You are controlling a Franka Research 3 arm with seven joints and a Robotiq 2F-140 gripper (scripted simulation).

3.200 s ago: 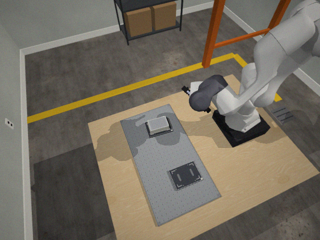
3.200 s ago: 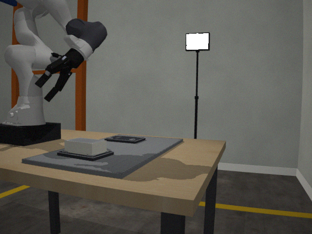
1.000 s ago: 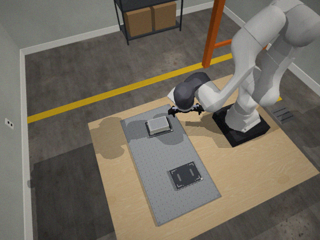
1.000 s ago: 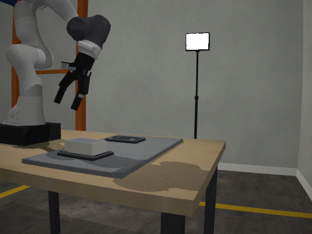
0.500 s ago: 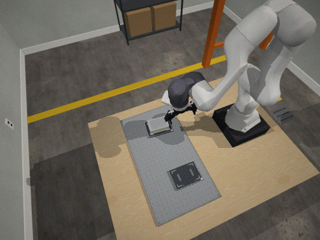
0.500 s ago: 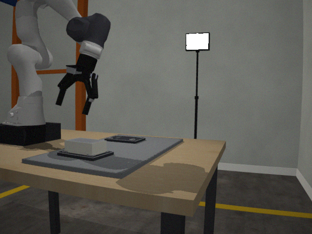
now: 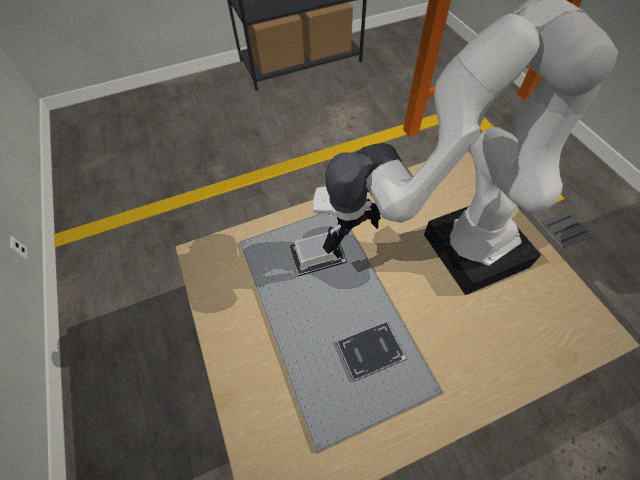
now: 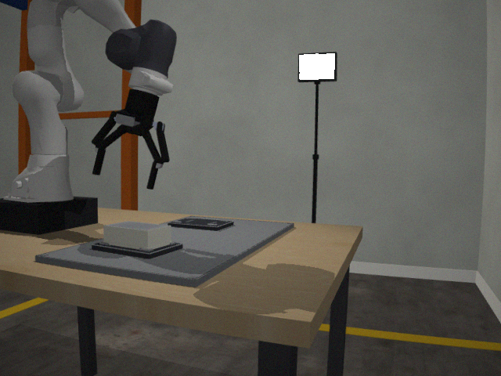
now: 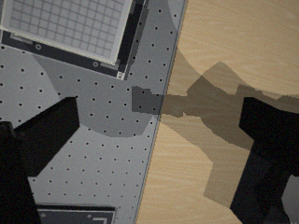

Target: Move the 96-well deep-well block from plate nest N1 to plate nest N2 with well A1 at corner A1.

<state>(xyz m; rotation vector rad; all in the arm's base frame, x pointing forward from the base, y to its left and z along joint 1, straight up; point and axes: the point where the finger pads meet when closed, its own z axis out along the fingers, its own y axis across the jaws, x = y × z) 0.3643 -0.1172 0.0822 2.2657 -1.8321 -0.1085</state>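
The white 96-well deep-well block is 10 cm ahead of my hand, 8 cm to the right of it and 12 cm below it. The rest, counted from my hand: A1 mark: 1 cm ahead, 34 cm to the left, 14 cm below; plate nest N2: 8 cm ahead, 28 cm to the left, 15 cm below; plate nest N1: 10 cm ahead, 8 cm to the right, 15 cm below.
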